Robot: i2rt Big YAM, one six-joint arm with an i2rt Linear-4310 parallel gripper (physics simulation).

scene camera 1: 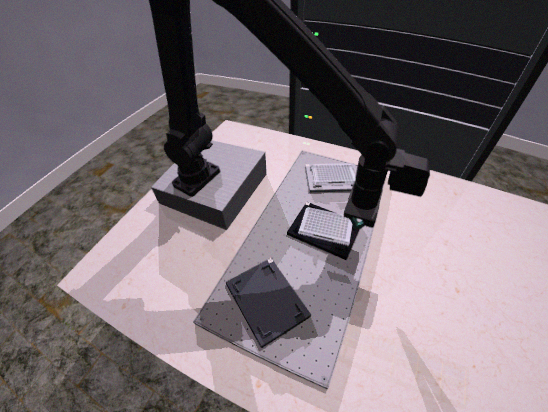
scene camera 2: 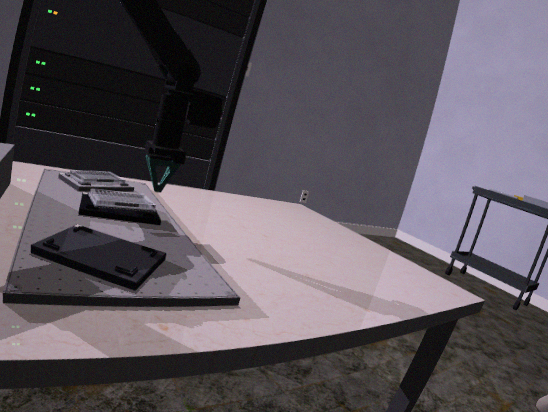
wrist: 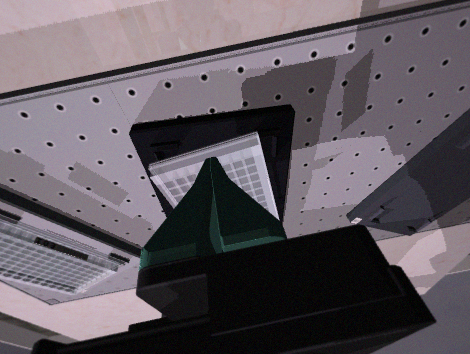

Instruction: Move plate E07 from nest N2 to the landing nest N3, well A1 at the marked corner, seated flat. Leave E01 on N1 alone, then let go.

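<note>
Clear-white plate E07 [scene camera 1: 325,224] [scene camera 2: 122,199] [wrist: 252,172] lies on black nest N2 [scene camera 1: 296,231] [scene camera 2: 120,215] [wrist: 200,131], turned askew to the nest's edges. My gripper [scene camera 1: 359,223] [scene camera 2: 159,189] [wrist: 212,165] is shut with its green fingertips together and nothing between them. It is above and beside plate E07, apart from it, and its fingers hide part of the plate in the wrist view. Dark landing nest N3 [scene camera 1: 267,302] [scene camera 2: 100,257] [wrist: 425,175] bears no plate; a white mark [scene camera 1: 270,260] [wrist: 356,220] is at one corner. Plate E01 [scene camera 1: 332,173] [scene camera 2: 95,176] [wrist: 50,260] is on N1.
The nests stand in a row on a perforated grey board [scene camera 1: 320,367] [scene camera 2: 215,292] [wrist: 45,125]. The arm's base stands on a grey block [scene camera 1: 235,170] at the left in scene camera 1. A dark rack [scene camera 1: 425,95] [scene camera 2: 100,135] stands behind the table.
</note>
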